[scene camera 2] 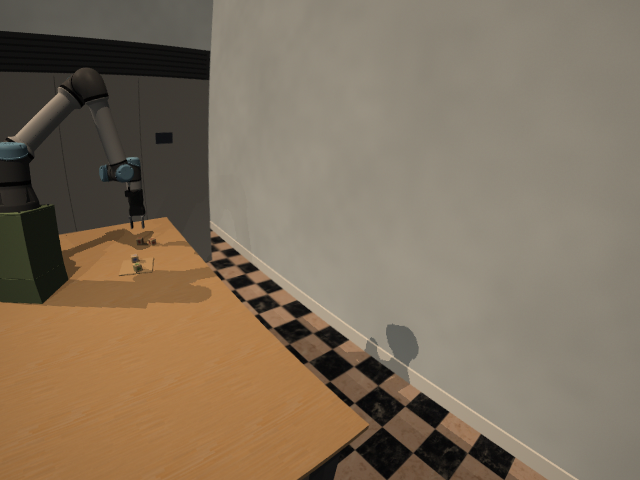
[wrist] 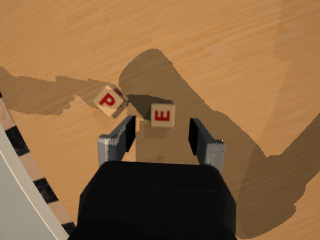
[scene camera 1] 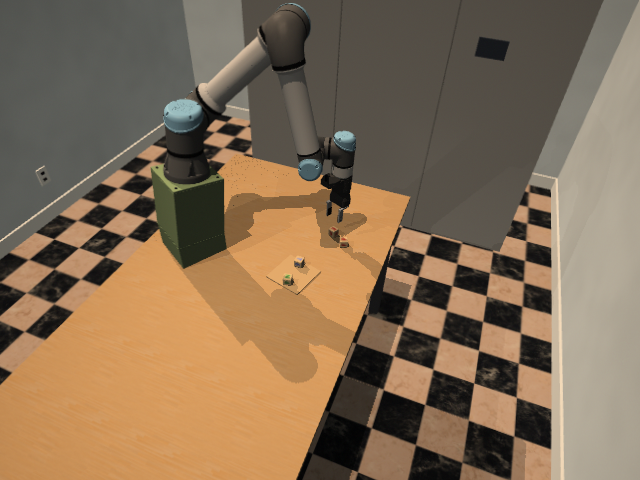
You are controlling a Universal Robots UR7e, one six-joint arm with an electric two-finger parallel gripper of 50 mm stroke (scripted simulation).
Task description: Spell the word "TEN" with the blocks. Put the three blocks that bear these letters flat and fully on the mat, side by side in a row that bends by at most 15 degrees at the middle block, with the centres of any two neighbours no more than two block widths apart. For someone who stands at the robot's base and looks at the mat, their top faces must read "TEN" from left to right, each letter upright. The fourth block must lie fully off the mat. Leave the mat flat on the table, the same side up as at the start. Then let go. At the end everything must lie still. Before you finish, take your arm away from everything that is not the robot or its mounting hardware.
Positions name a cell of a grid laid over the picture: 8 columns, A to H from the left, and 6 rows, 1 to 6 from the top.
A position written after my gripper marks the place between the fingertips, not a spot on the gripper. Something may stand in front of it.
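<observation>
Through the wrist view I see my gripper (wrist: E4). A tan mat is part of the scene too, but in the wrist view it is out of frame; where I do see the mat (scene camera 1: D4) is in the scene camera.
</observation>
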